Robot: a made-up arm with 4 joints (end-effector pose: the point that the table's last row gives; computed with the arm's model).
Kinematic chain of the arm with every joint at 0, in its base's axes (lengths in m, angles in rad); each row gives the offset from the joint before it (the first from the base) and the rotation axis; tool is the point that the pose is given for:
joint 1: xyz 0 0 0.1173 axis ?
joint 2: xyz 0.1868 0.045 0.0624 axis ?
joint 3: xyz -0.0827 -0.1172 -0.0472 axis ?
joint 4: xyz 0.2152 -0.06 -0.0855 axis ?
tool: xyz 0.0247 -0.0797 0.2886
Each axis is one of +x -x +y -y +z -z.
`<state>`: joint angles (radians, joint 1 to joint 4).
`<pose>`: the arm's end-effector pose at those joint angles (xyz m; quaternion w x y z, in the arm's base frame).
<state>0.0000 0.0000 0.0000 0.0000</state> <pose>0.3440 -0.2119 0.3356 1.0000 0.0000 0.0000 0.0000</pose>
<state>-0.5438 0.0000 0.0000 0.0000</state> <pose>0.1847 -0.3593 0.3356 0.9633 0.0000 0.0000 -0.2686</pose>
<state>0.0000 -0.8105 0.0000 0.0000</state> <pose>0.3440 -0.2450 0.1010 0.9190 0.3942 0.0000 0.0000</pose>
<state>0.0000 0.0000 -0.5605 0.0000</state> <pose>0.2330 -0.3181 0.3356 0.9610 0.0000 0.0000 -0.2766</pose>
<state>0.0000 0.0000 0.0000 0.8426</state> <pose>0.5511 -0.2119 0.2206 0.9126 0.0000 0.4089 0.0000</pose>
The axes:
joint 1: +z
joint 2: -x
joint 3: +z
joint 4: +y

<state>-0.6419 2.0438 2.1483 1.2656</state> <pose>-0.1533 -0.1205 -0.1235 0.1898 0.3313 -0.9024 -0.1996</pose>
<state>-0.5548 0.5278 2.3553 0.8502</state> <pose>0.0734 0.3344 0.0630 0.4397 -0.3394 0.4834 0.6766</pose>
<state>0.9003 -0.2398 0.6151 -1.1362</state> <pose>0.2552 -0.0043 0.1307 0.6171 0.4669 -0.3737 0.5114</pose>
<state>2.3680 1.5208 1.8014 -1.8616</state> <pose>-0.0753 0.2889 0.3218 0.3672 -0.1109 -0.1706 -0.9076</pose>
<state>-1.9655 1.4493 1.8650 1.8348</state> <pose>-0.1644 -0.0360 -0.2353 0.0409 -0.1659 -0.9730 -0.1549</pose>
